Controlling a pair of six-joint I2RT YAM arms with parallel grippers.
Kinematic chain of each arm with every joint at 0, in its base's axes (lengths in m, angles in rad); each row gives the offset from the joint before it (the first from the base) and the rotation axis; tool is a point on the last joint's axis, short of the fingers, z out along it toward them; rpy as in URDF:
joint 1: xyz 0 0 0.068 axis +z
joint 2: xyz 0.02 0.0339 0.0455 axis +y
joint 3: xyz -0.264 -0.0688 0 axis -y
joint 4: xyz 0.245 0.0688 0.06 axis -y
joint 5: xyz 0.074 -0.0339 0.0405 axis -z
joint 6: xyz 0.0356 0 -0.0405 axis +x
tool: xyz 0 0 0 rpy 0 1.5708 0
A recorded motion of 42 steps. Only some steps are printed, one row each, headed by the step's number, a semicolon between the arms.
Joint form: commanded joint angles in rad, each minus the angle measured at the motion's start. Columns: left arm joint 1, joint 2, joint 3, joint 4, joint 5, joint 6; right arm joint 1, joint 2, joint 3, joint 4, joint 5, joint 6.
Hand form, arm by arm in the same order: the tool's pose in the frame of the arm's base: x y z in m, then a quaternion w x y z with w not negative. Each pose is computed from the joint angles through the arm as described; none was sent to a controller.
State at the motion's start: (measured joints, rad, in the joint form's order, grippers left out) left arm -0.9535 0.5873 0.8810 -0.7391 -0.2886 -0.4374; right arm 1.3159 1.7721 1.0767 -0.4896 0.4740 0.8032
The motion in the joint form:
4: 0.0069 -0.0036 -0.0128 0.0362 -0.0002 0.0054; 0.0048 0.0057 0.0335 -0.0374 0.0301 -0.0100
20: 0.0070 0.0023 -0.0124 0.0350 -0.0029 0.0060; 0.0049 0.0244 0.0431 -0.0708 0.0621 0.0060
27: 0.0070 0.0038 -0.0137 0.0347 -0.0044 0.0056; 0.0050 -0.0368 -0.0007 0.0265 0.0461 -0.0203
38: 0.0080 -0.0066 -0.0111 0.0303 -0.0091 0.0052; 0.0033 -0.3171 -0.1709 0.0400 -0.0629 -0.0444
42: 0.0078 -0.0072 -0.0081 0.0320 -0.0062 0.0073; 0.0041 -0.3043 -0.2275 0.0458 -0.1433 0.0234
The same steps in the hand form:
4: 0.0765 -0.0889 0.3414 0.49281 0.13534 0.82245 -0.24979; 0.1014 0.3275 0.1695 0.30236 -0.20299 0.93058 0.03728
20: 0.0773 -0.0898 0.3409 0.49155 0.13566 0.82408 -0.24672; 0.1022 0.3268 0.1653 0.30606 -0.19804 0.93109 0.01355
27: 0.0776 -0.0901 0.3403 0.49094 0.13547 0.82487 -0.24538; 0.1010 0.3242 0.1768 0.32424 -0.19529 0.92350 0.06224
38: 0.0762 -0.0877 0.3417 0.49465 0.13250 0.82291 -0.24614; 0.0854 0.2749 0.2094 0.30881 -0.20439 0.91848 0.13874
42: 0.0759 -0.0875 0.3429 0.49577 0.13357 0.82143 -0.24824; 0.0806 0.2680 0.1889 0.25837 -0.19300 0.93587 0.14195

